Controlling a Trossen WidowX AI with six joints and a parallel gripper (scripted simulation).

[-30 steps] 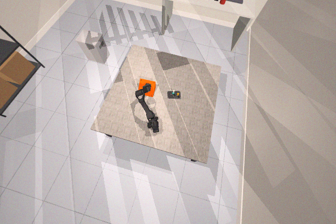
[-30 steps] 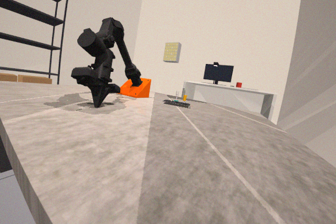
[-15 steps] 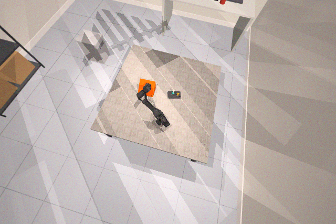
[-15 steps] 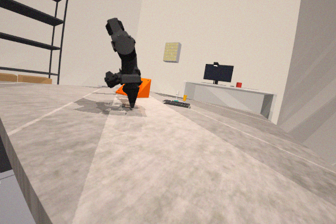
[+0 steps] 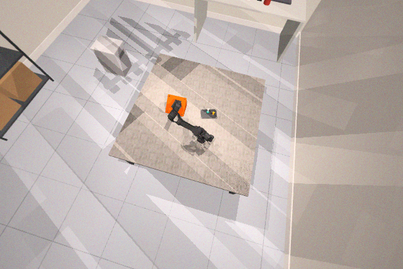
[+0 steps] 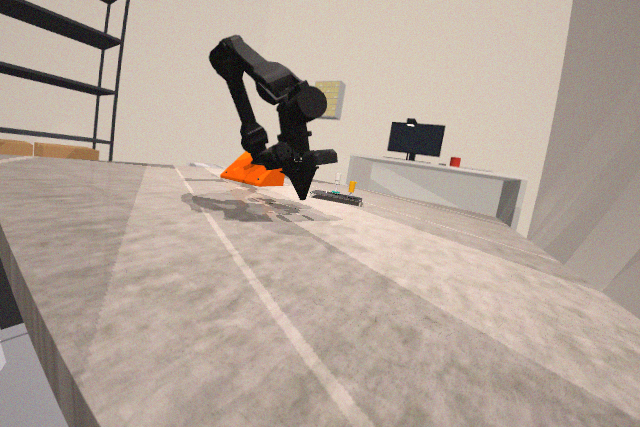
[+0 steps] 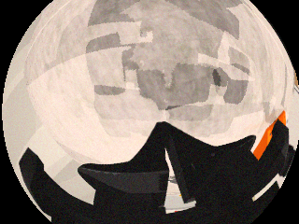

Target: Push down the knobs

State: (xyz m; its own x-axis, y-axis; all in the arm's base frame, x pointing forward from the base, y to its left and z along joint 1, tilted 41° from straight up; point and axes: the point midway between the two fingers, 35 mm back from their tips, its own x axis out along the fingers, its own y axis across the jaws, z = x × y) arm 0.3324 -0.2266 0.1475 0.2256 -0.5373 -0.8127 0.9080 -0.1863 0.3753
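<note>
Right now the white knob is 27 cm to the left of my gripper tip, 4 cm above it and 3 cm behind it. The rest, counted from my gripper tip: orange knob (25 cm to the left, 3 cm ahead, 3 cm above).
</note>
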